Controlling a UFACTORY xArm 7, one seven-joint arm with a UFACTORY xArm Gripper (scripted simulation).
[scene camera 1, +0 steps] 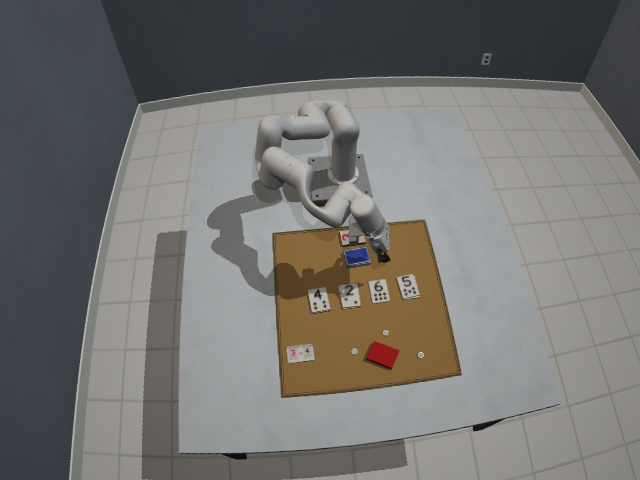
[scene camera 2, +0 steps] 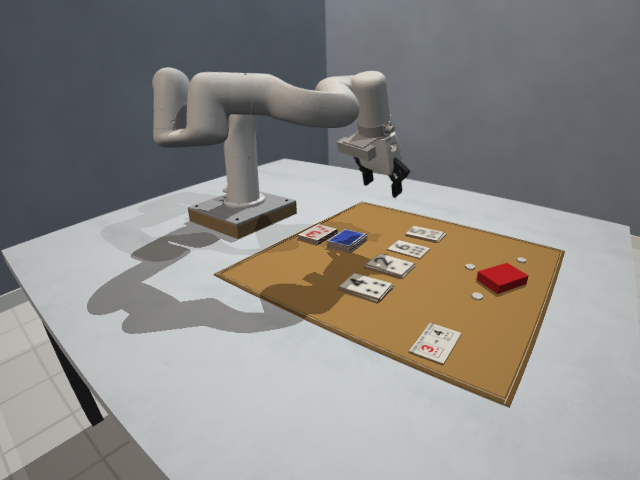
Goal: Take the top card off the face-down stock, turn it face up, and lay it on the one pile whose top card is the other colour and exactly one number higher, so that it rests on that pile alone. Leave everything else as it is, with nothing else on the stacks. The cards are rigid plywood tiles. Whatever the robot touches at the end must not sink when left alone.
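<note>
Scene camera 2: my gripper (scene camera 2: 382, 188), red block (scene camera 2: 504, 277), brown mat (scene camera 2: 495, 330). Scene camera 1: the mat (scene camera 1: 305, 261) again.
</note>
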